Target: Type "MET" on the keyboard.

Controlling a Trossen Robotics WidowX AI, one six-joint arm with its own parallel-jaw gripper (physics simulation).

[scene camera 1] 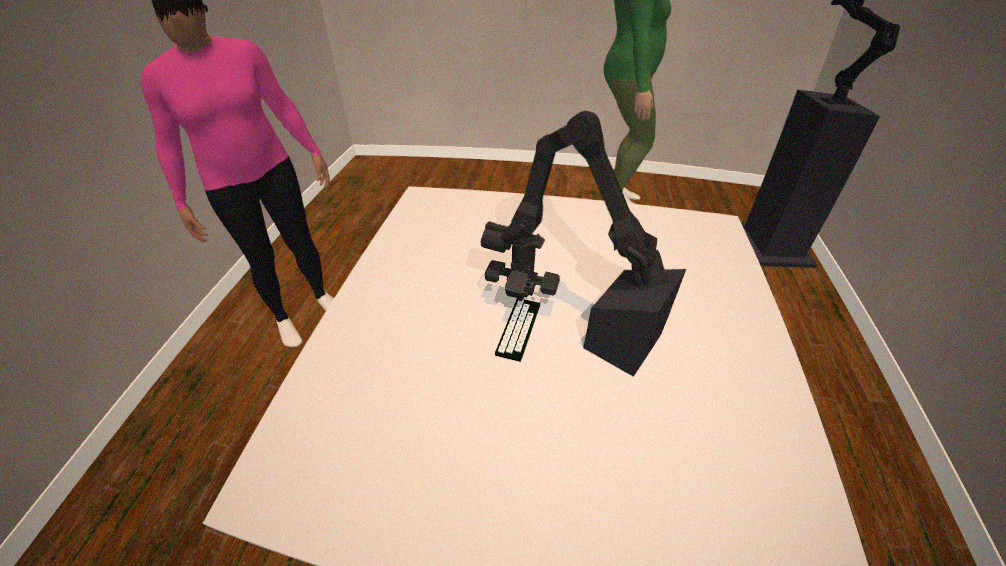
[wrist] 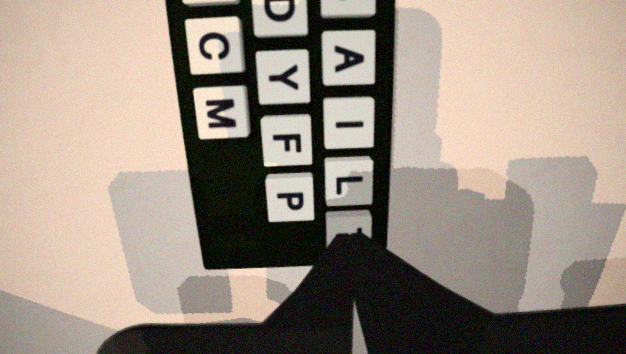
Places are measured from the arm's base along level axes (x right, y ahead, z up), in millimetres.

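Pixels of known places: gripper, fingertip midpoint: (scene camera 1: 521,299) (wrist: 349,246); arm's base, origin of the base link: (scene camera 1: 652,279).
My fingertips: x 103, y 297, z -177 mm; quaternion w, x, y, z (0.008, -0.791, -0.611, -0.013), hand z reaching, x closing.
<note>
Ahead of a thing's pixels: the offset from my fingertips to its top centre. Level surfaces: height alone.
The keyboard @[dy +4, dx -88, dz -4 mm] (scene camera 1: 516,330) (wrist: 222,200) is a narrow black board with three rows of white keys, lying flat on the white surface. In the wrist view the M key @[dy -25, dx -51, dz -4 mm] (wrist: 221,112) is at the left, below the C key @[dy -20, dx -70, dz -4 mm] (wrist: 215,46). The T key @[dy +1, dx -1, dz -4 mm] (wrist: 348,224) is at the end of the right row, below the L key @[dy +6, dx -19, dz -4 mm] (wrist: 348,181), and its lower part is hidden by my fingertips. My gripper (wrist: 349,246) (scene camera 1: 519,298) is shut and empty, pointing down over the T key; I cannot tell whether it touches it. The E key does not show in the wrist view.
The white table top @[dz -20 mm] (scene camera 1: 492,457) lies under the keyboard. My arm's dark base block (scene camera 1: 626,330) stands right of the keyboard. A person in pink (scene camera 1: 218,112) stands at the left and one in green (scene camera 1: 636,42) behind. Another arm stands on a dark pedestal (scene camera 1: 809,175) at the back right.
</note>
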